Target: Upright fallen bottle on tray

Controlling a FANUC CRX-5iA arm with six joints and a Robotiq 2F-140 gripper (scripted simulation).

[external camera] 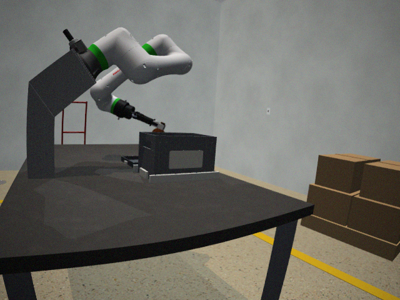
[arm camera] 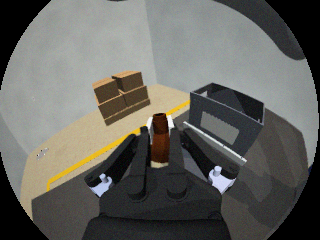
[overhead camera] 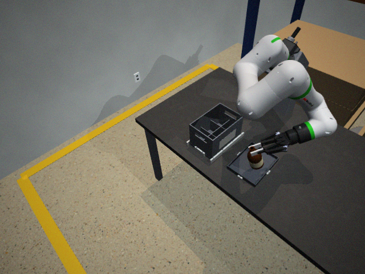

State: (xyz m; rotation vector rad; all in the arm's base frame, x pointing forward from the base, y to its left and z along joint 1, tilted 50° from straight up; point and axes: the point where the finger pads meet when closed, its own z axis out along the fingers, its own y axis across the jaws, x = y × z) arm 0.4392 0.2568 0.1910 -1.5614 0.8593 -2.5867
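Right now my hand is 6 cm above the brown bottle. Round my hand: dark crate (30 cm to the right, 11 cm below, 2 cm ahead); then dark tray (18 cm below, 5 cm behind, 3 cm to the right).
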